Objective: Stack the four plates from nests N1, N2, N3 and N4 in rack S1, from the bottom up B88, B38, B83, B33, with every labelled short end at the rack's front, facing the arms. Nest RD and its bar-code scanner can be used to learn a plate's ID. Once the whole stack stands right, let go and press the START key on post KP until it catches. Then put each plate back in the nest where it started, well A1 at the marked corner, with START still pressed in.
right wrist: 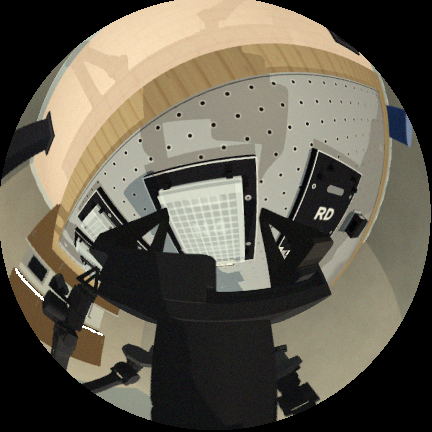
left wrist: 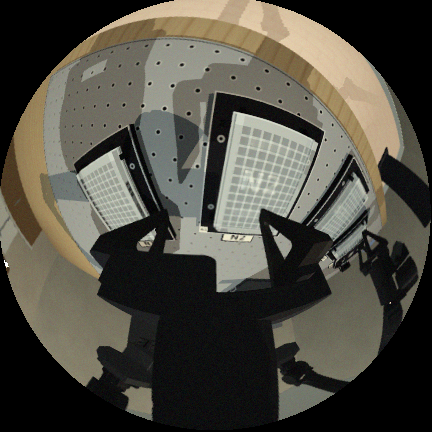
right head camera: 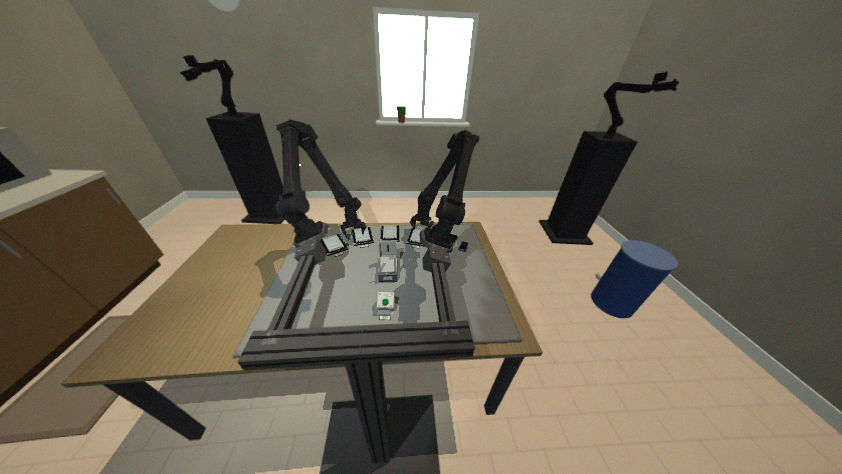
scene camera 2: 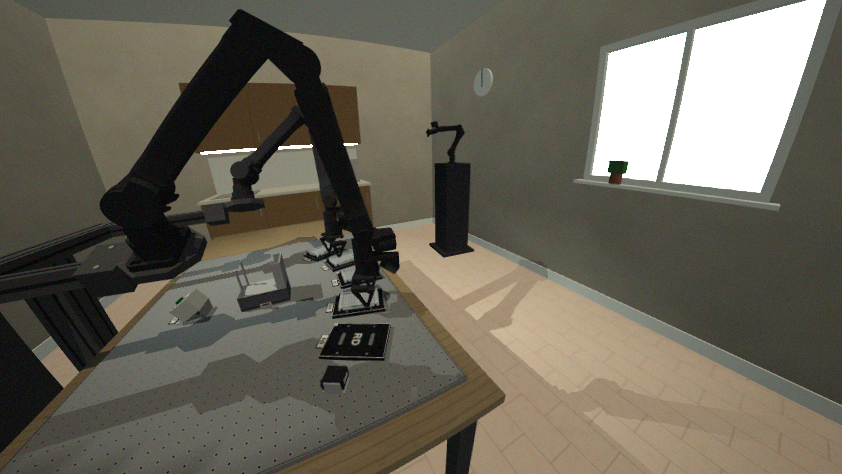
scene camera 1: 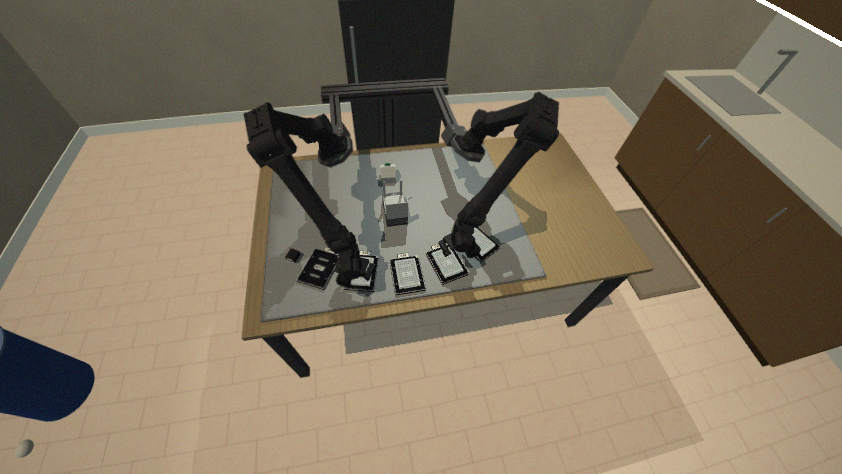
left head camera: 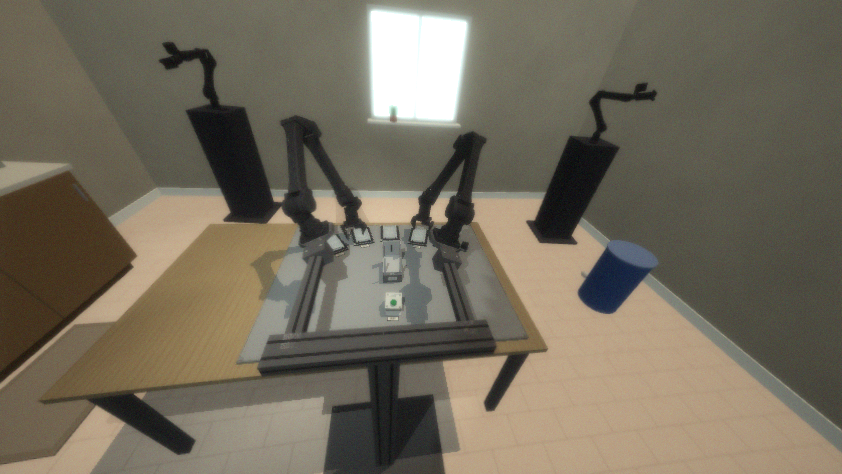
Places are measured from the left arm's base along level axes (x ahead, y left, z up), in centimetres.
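Where they show: left gripper, fingertip midpoint: [right wrist: 97, 270] [left wrist: 213, 213] [right head camera: 354, 236] [scene camera 2: 334, 254] [scene camera 1: 454, 250] [left head camera: 354, 236]; right gripper, fingertip midpoint: [right wrist: 213, 212] [left wrist: 360, 237] [scene camera 2: 369, 297] [left head camera: 421, 231]; left arm's base at its link origin: [right wrist: 137, 356] [left wrist: 123, 368] [right head camera: 309, 233] [scene camera 1: 469, 146] [left head camera: 315, 233]; right arm's base at its link origin: [left wrist: 281, 355] [right head camera: 437, 239] [scene camera 2: 163, 249] [scene camera 1: 333, 148] [left head camera: 445, 239].
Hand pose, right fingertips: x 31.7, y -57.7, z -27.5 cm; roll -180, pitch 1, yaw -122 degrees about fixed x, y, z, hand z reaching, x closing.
Note:
Each offset is from my right fingertips to the top centre of the thing. "spot": to the spot under its first point.
Plates lie in nests N1 @[dx -2.5, dy +54.4, dz -0.2 cm] [left head camera: 336, 243] [left wrist: 107, 187], N2 @[dx +3.5, dy +37.4, dz -0.2 cm] [left wrist: 270, 175] [scene camera 1: 448, 264], N3 @[dx +3.7, dy +19.8, dz -0.2 cm] [left head camera: 390, 233] [scene camera 1: 407, 273] and N4 @[dx -2.8, dy +2.4, dz -0.2 cm] [right wrist: 220, 200] [left head camera: 418, 236]. Their IDs are unreadable. My left gripper [left wrist: 213, 213] is open low over N2's plate, fingertips near its labelled-nest end. My right gripper [right wrist: 213, 212] is open low over N4's plate. Contact is unclear. Rack S1 @[spot: dx -36.5, dy +20.4, dz +0.0 cm] [scene camera 2: 245, 303] [left head camera: 392, 278] shows no plate. Post KP @[dx -54.8, dy +27.9, dz +5.5 cm] [left head camera: 387, 306] [scene camera 2: 193, 309] has a green START key @[dx -55.7, dy +28.1, dz +4.6 cm] [left head camera: 393, 302]; whether it is pressed in is unclear. Nest RD @[dx -10.3, dy -15.8, dz +0.6 cm] [scene camera 2: 341, 349] [right wrist: 324, 190] is empty.
The small black scanner @[spot: dx -18.4, dy -24.1, dz +0.5 cm] [scene camera 2: 334, 378] [right wrist: 356, 225] stands beside RD. In the left head camera, S1 stands between the two arms, behind KP. The nests lie along the far table edge. In the left wrist view, the right arm [left wrist: 390, 270] shows at the right.

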